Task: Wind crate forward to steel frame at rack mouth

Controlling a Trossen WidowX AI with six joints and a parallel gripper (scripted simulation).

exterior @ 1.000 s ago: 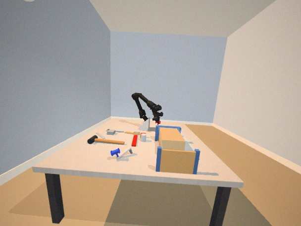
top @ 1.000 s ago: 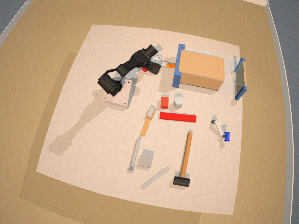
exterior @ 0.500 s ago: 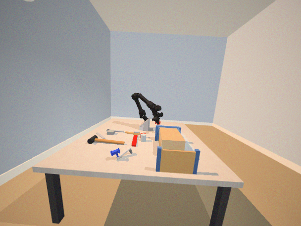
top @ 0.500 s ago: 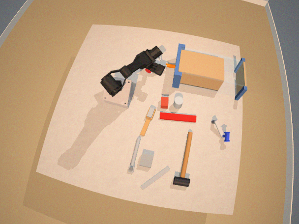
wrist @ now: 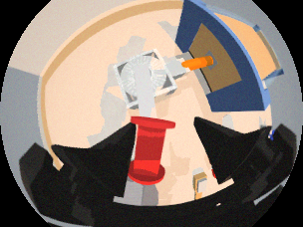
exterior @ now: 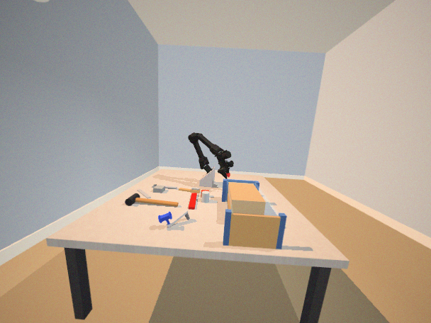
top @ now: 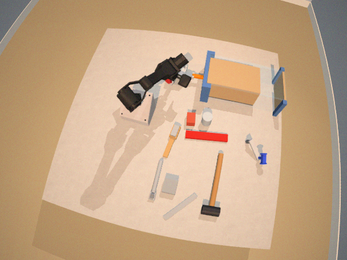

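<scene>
Now: the red knob 20 mm behind my gripper tip and 10 mm to the right of it. The rest, counted from my gripper tip: winch: 10 mm behind, 80 mm to the left, 100 mm below; blue frame: 160 mm ahead, 80 mm to the left, 20 mm below; brush: 20 mm ahead, 310 mm to the right, 110 mm below.
</scene>
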